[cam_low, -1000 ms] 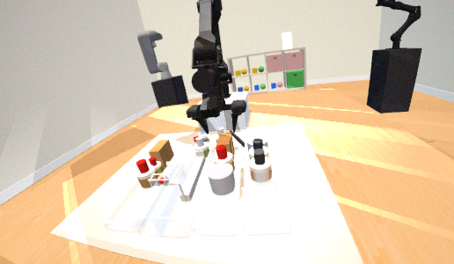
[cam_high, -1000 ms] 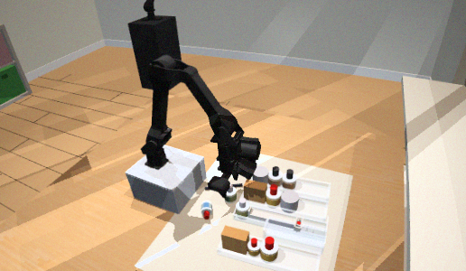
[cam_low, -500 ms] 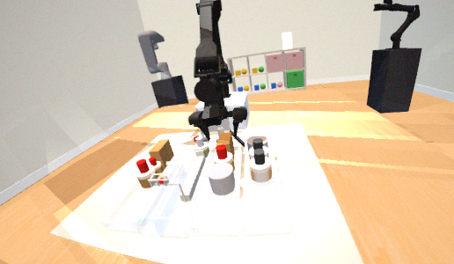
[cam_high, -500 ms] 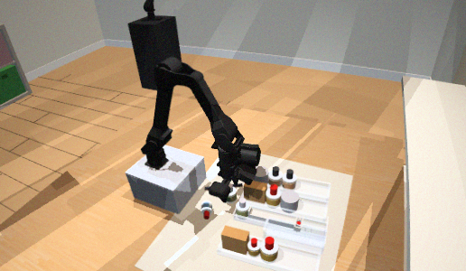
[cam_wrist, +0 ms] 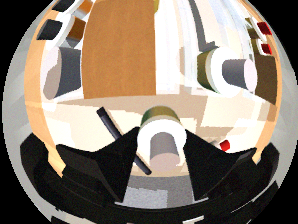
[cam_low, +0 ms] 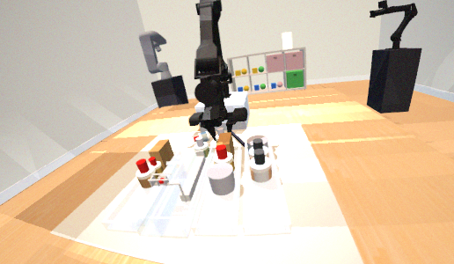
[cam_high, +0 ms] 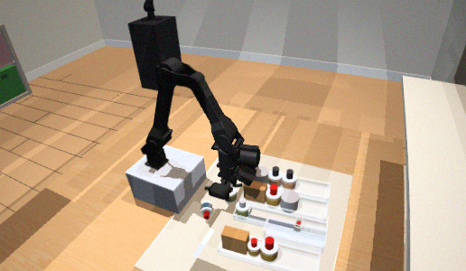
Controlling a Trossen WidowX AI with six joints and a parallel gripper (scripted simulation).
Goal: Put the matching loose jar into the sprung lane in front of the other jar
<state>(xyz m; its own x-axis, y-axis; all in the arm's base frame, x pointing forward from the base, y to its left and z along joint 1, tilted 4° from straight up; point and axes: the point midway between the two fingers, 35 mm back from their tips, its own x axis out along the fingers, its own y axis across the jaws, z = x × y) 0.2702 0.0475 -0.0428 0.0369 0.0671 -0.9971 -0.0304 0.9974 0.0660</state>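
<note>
Right now the thin black bar is 50 mm behind my gripper tip, 40 mm to the left of it and 20 mm below it. From my gripper tip the other things lie so: clear sprung lane 230 mm ahead, 50 mm to the right, 10 mm below; then red mark 260 mm ahead, 60 mm to the right, 40 mm above.
</note>
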